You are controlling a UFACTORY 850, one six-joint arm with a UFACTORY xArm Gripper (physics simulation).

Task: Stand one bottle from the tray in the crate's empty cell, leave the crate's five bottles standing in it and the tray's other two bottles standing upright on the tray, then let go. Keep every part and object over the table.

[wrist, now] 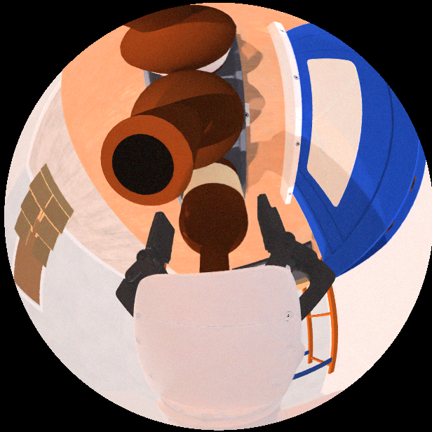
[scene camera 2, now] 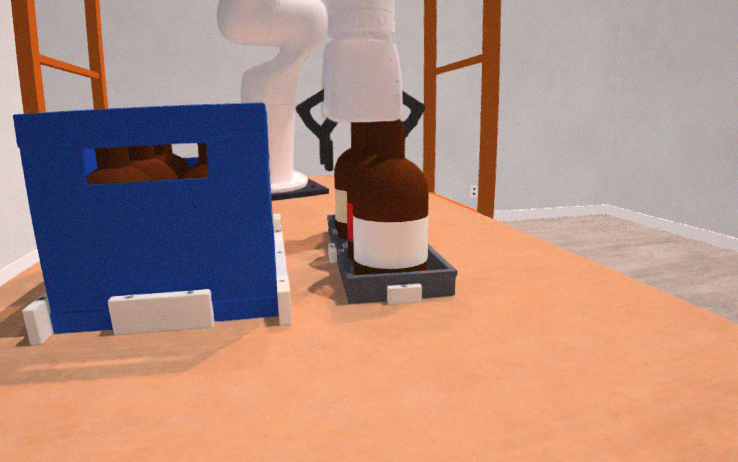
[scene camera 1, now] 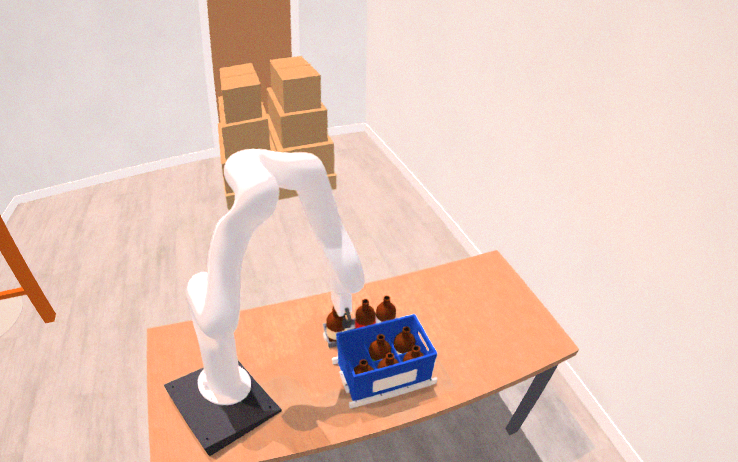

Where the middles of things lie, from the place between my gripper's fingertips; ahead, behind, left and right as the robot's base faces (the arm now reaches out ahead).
Right now my hand is 80 mm short of the red-label bottle (scene camera 2: 371,154), 10 mm to the left of it and 20 mm above it.
